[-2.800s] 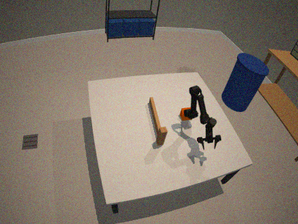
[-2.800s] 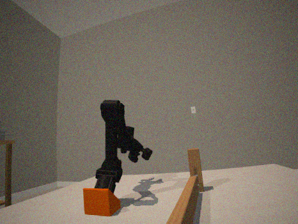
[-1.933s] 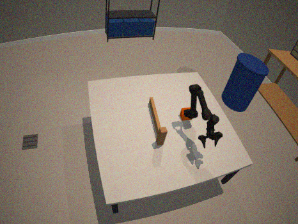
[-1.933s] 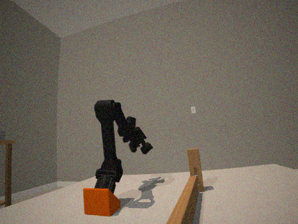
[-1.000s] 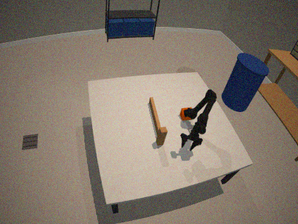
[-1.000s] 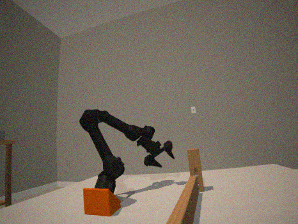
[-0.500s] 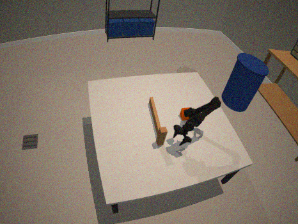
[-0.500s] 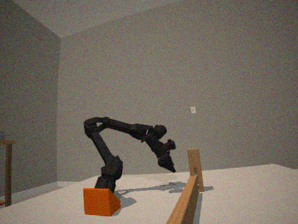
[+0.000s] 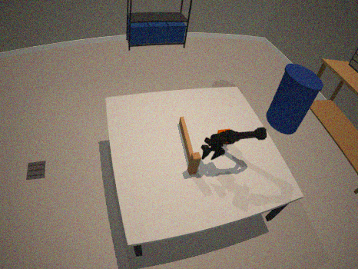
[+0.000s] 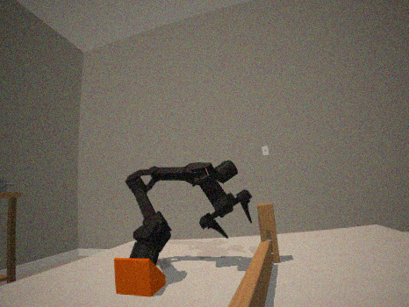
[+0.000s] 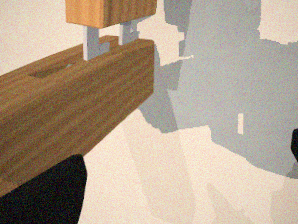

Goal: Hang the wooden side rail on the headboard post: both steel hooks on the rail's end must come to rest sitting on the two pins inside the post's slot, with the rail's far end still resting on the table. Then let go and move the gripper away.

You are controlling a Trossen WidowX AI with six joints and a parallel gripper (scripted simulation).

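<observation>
The headboard post is 90 mm ahead of my gripper tip and 20 mm below it.
</observation>
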